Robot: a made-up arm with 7 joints.
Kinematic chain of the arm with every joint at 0, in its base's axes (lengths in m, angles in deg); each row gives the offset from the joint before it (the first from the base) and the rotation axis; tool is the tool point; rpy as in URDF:
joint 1: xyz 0 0 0.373 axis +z
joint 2: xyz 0 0 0 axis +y
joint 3: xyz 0 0 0.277 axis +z
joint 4: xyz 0.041 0 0 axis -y
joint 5: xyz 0.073 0 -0.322 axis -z
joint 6: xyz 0 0 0 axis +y
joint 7: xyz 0.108 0 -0.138 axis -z
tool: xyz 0 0 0 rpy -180 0 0
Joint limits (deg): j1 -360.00..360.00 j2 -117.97..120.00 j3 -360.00..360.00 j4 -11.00..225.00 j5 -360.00..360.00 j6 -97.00..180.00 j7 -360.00..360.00
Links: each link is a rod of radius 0.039 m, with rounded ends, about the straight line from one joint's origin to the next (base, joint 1, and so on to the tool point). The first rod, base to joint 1, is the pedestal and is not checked.
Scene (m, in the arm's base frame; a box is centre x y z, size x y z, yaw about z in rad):
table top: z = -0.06
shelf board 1: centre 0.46 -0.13 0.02 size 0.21 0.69 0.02 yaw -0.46
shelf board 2: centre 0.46 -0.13 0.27 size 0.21 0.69 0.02 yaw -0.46
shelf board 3: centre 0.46 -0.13 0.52 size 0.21 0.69 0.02 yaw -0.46
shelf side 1: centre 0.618 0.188 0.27 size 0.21 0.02 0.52 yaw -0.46
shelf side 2: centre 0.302 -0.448 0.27 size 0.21 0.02 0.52 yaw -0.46
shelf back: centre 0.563 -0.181 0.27 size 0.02 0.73 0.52 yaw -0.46
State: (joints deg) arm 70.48 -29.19 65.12 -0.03 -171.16 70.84 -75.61
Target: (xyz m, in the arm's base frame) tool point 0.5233 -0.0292 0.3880
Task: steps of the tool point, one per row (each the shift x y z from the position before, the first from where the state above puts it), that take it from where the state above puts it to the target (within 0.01 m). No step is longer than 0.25 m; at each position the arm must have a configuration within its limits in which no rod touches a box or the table.
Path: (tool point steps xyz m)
1: 0.0589 0.0835 0.0447
2: 0.1378 0.0504 0.0418
3: 0.1832 -0.0337 0.0285
4: 0.1670 -0.1391 0.0136
5: 0.0874 -0.2223 0.0053

